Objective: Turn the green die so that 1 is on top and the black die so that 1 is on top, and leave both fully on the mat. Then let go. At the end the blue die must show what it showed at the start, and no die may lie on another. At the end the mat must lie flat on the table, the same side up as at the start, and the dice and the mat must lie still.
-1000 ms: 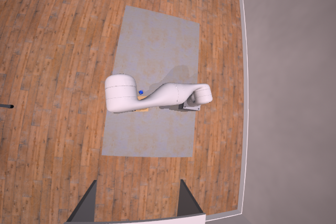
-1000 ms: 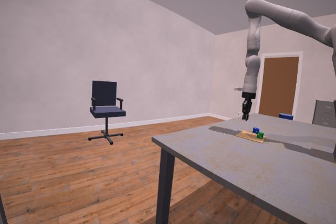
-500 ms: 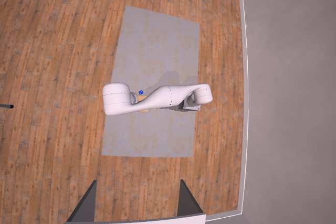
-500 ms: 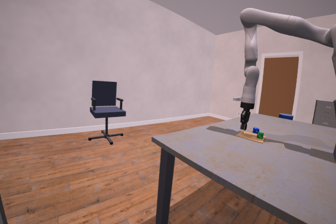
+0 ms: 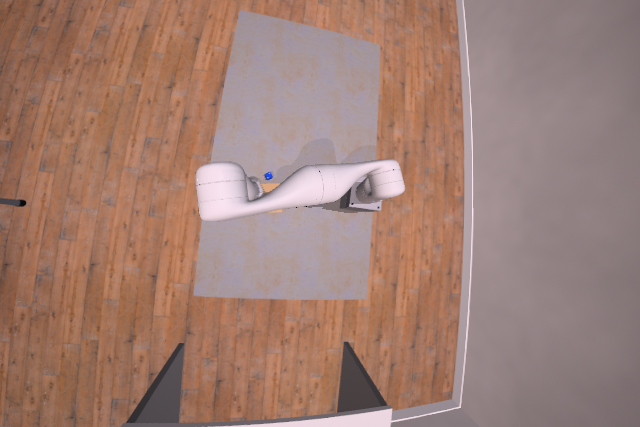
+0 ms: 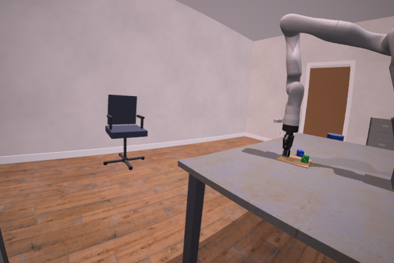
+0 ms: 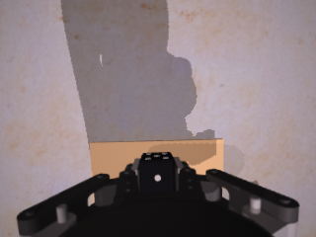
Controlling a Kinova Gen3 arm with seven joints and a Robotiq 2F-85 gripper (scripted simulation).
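The black die lies right at my hand. From my hand the other things lie so: blue die: 11 cm to the right, 2 cm behind, 1 cm below; then tan mat: 4 cm behind, 3 cm below, 1 cm to the right; then green die: 9 cm behind, 2 cm to the right, 1 cm below.
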